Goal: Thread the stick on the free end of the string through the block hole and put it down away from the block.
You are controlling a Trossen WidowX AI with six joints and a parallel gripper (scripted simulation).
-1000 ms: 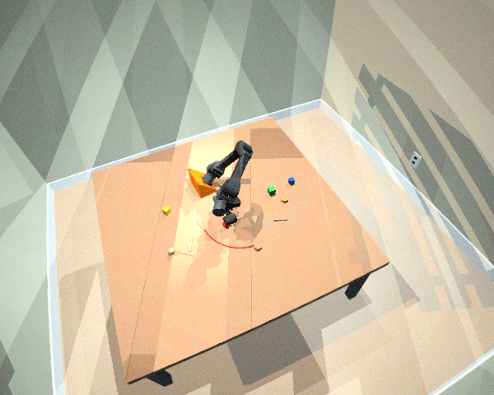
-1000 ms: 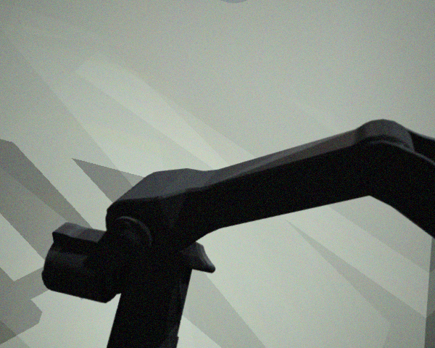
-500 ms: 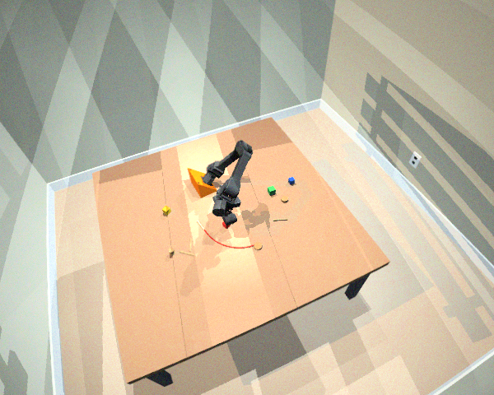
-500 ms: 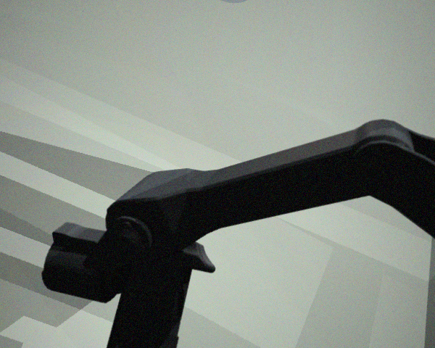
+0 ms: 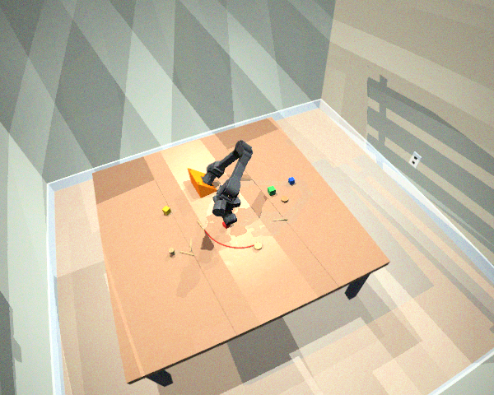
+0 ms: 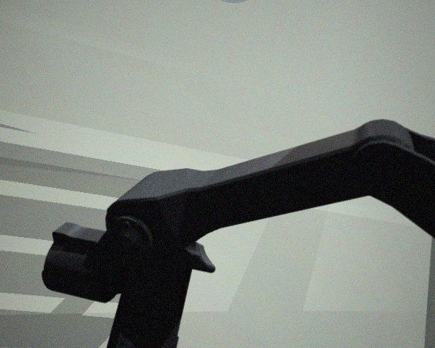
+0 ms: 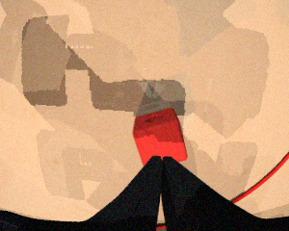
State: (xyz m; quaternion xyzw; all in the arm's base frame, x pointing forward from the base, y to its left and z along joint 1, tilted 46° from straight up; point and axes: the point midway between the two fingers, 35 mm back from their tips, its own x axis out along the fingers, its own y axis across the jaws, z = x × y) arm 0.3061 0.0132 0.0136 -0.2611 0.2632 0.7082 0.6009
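My gripper tip is now 1 cm to the left of the red cube and 4 cm above it. Also, from my gripper tip: blue cube (14 cm behind, 45 cm to the left, 4 cm below); then green cube (11 cm behind, 31 cm to the left, 4 cm below); then yellow cube (21 cm behind, 28 cm to the right, 4 cm below).
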